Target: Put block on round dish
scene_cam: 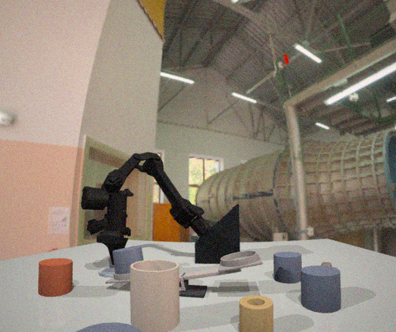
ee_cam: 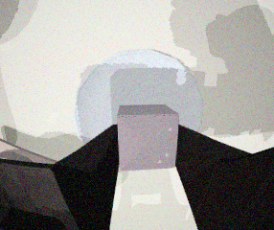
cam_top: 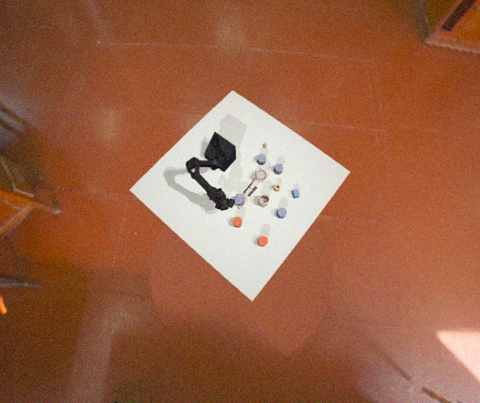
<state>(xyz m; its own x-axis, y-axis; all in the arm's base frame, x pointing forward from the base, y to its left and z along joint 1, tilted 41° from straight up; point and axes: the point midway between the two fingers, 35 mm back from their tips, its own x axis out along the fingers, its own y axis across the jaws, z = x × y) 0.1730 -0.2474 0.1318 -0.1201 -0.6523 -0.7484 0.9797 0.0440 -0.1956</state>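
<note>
Now: gripper tip 1 cm below the grey block. Round my gripper tip: tan hollow cup 26 cm ahead, 17 cm to the left, 1 cm above; then blue cube 45 cm ahead, 36 cm to the left, 1 cm below; then round dish 2 cm below.
</note>
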